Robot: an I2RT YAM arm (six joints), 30 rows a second.
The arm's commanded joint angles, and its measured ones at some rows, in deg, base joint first. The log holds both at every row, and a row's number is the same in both.
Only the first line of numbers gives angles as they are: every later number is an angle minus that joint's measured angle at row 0.
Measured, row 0: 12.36, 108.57, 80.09, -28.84, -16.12, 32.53
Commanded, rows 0 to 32: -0.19, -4.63, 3.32, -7.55, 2.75, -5.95; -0.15, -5.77, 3.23, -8.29, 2.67, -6.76; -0.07, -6.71, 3.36, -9.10, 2.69, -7.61; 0.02, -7.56, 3.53, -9.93, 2.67, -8.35; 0.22, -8.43, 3.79, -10.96, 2.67, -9.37; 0.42, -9.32, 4.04, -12.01, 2.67, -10.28; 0.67, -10.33, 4.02, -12.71, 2.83, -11.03; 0.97, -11.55, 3.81, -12.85, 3.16, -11.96; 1.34, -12.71, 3.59, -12.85, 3.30, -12.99; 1.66, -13.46, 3.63, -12.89, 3.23, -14.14; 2.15, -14.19, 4.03, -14.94, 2.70, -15.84; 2.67, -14.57, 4.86, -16.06, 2.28, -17.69; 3.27, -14.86, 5.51, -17.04, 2.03, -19.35; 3.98, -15.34, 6.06, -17.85, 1.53, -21.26; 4.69, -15.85, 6.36, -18.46, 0.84, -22.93; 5.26, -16.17, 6.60, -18.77, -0.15, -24.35; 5.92, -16.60, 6.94, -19.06, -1.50, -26.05; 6.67, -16.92, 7.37, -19.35, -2.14, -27.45; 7.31, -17.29, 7.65, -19.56, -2.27, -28.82; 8.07, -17.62, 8.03, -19.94, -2.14, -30.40; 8.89, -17.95, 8.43, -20.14, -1.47, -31.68; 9.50, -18.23, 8.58, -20.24, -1.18, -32.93; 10.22, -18.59, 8.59, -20.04, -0.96, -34.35; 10.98, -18.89, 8.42, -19.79, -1.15, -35.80; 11.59, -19.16, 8.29, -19.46, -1.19, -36.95; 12.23, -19.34, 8.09, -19.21, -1.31, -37.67; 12.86, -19.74, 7.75, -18.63, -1.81, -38.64; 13.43, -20.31, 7.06, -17.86, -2.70, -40.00; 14.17, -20.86, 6.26, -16.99, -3.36, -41.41; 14.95, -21.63, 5.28, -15.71, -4.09, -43.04; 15.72, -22.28, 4.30, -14.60, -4.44, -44.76; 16.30, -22.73, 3.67, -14.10, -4.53, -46.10; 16.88, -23.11, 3.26, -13.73, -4.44, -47.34
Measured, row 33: 15.21, -20.50, 4.92, -16.22, -2.58, -40.98
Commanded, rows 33 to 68: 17.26, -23.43, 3.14, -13.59, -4.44, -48.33; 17.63, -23.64, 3.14, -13.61, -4.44, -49.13; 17.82, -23.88, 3.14, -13.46, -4.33, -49.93; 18.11, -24.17, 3.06, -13.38, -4.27, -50.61; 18.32, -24.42, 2.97, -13.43, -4.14, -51.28; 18.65, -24.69, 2.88, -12.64, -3.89, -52.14; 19.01, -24.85, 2.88, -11.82, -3.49, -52.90; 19.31, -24.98, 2.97, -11.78, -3.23, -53.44; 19.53, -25.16, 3.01, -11.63, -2.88, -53.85; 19.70, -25.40, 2.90, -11.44, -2.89, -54.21; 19.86, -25.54, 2.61, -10.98, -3.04, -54.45; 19.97, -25.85, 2.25, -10.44, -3.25, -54.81; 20.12, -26.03, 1.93, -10.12, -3.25, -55.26; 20.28, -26.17, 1.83, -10.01, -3.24, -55.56; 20.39, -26.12, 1.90, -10.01, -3.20, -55.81; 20.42, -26.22, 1.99, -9.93, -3.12, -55.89; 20.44, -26.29, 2.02, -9.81, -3.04, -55.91; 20.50, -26.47, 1.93, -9.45, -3.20, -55.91; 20.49, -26.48, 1.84, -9.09, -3.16, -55.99; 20.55, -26.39, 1.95, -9.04, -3.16, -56.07; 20.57, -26.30, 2.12, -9.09, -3.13, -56.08; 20.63, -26.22, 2.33, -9.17, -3.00, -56.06; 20.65, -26.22, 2.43, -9.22, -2.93, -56.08; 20.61, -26.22, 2.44, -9.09, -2.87, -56.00; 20.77, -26.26, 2.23, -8.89, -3.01, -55.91; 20.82, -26.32, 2.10, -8.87, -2.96, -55.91; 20.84, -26.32, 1.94, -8.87, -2.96, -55.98; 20.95, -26.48, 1.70, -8.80, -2.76, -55.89; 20.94, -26.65, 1.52, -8.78, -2.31, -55.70; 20.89, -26.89, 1.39, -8.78, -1.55, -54.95; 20.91, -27.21, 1.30, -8.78, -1.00, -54.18; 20.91, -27.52, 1.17, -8.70, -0.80, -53.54; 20.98, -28.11, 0.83, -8.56, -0.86, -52.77; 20.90, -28.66, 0.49, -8.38, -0.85, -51.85; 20.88, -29.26, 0.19, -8.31, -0.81, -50.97; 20.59, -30.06, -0.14, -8.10, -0.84, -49.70
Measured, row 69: 21.00, -27.05, 1.36, -10.05, -2.03, -53.44
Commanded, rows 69 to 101: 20.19, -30.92, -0.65, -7.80, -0.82, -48.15; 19.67, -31.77, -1.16, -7.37, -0.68, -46.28; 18.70, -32.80, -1.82, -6.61, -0.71, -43.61; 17.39, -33.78, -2.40, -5.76, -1.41, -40.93; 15.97, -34.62, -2.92, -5.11, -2.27, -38.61; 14.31, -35.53, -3.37, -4.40, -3.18, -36.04; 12.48, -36.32, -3.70, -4.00, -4.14, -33.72; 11.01, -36.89, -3.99, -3.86, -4.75, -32.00; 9.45, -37.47, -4.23, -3.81, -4.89, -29.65; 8.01, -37.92, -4.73, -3.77, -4.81, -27.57; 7.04, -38.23, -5.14, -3.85, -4.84, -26.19; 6.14, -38.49, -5.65, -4.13, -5.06, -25.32; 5.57, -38.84, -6.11, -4.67, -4.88, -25.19; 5.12, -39.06, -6.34, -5.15, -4.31, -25.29; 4.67, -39.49, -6.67, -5.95, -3.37, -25.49; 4.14, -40.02, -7.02, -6.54, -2.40, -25.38; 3.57, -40.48, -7.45, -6.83, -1.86, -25.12; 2.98, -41.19, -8.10, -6.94, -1.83, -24.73; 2.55, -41.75, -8.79, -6.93, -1.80, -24.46; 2.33, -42.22, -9.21, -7.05, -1.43, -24.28; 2.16, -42.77, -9.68, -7.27, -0.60, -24.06; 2.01, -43.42, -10.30, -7.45, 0.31, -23.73; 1.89, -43.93, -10.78, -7.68, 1.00, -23.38; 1.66, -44.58, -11.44, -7.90, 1.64, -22.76; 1.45, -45.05, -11.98, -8.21, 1.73, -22.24; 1.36, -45.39, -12.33, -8.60, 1.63, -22.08; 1.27, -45.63, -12.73, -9.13, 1.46, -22.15; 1.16, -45.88, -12.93, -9.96, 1.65, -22.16; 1.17, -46.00, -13.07, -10.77, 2.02, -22.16; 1.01, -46.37, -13.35, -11.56, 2.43, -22.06; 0.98, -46.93, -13.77, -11.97, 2.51, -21.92; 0.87, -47.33, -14.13, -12.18, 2.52, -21.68; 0.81, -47.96, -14.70, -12.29, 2.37, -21.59
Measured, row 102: 1.46, -46.27, -12.61, -9.75, 1.16, -22.64
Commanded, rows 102 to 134: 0.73, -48.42, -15.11, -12.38, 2.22, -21.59; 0.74, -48.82, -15.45, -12.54, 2.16, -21.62; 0.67, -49.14, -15.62, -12.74, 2.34, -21.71; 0.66, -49.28, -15.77, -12.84, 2.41, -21.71; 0.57, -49.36, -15.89, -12.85, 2.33, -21.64; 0.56, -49.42, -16.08, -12.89, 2.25, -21.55; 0.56, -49.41, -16.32, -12.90, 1.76, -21.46; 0.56, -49.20, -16.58, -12.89, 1.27, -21.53; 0.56, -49.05, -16.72, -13.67, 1.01, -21.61; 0.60, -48.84, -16.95, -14.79, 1.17, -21.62; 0.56, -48.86, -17.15, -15.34, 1.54, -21.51; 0.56, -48.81, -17.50, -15.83, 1.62, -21.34; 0.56, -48.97, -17.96, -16.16, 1.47, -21.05; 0.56, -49.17, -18.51, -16.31, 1.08, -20.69; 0.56, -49.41, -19.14, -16.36, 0.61, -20.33; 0.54, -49.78, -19.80, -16.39, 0.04, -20.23; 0.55, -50.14, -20.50, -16.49, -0.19, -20.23; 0.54, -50.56, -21.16, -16.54, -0.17, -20.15; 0.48, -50.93, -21.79, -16.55, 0.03, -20.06; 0.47, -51.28, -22.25, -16.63, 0.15, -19.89; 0.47, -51.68, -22.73, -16.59, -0.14, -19.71; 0.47, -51.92, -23.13, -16.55, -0.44, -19.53; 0.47, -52.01, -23.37, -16.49, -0.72, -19.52; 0.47, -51.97, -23.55, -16.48, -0.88, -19.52; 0.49, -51.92, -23.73, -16.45, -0.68, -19.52; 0.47, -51.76, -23.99, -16.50, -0.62, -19.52; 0.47, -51.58, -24.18, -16.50, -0.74, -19.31; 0.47, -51.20, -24.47, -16.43, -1.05, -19.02; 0.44, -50.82, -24.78, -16.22, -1.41, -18.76; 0.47, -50.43, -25.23, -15.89, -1.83, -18.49; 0.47, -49.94, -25.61, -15.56, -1.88, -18.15; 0.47, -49.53, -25.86, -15.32, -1.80, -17.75; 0.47, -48.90, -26.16, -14.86, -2.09, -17.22
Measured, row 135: 1.09, -50.14, -23.97, -15.56, -1.03, -18.84
